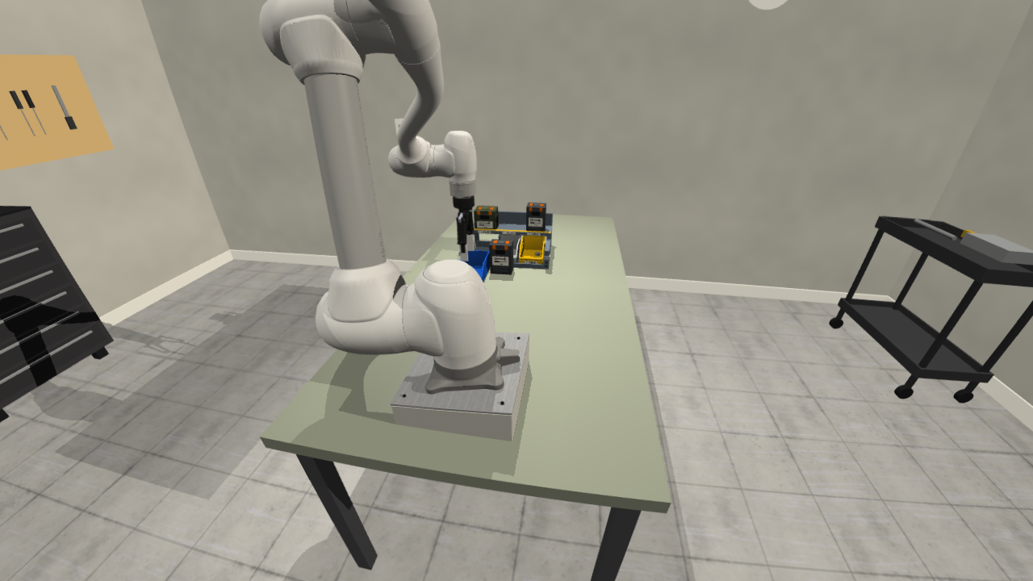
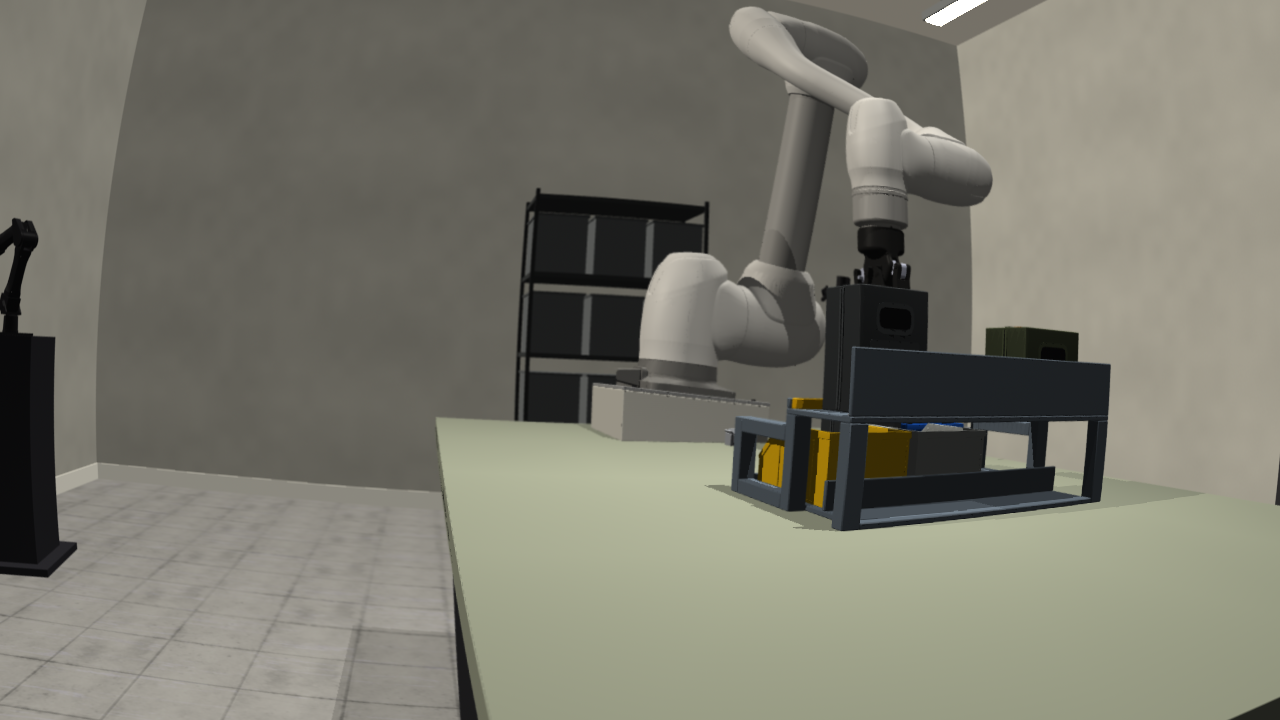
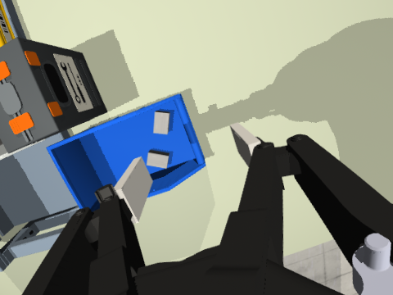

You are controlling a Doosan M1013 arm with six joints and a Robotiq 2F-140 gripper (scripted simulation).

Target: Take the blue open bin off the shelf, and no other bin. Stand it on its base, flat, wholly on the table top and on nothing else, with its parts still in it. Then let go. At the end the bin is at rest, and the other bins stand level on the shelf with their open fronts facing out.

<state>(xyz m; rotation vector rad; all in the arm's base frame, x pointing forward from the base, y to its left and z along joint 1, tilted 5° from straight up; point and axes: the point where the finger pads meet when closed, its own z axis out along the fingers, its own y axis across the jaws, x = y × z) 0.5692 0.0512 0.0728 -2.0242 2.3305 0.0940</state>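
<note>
Now: the blue open bin 8 cm ahead of my hand, 1 cm to the right of it and 12 cm below it. Round my hand: yellow bin 24 cm ahead, 26 cm to the right, 11 cm below; grey bin 25 cm ahead, 15 cm to the right, 11 cm below.
</note>
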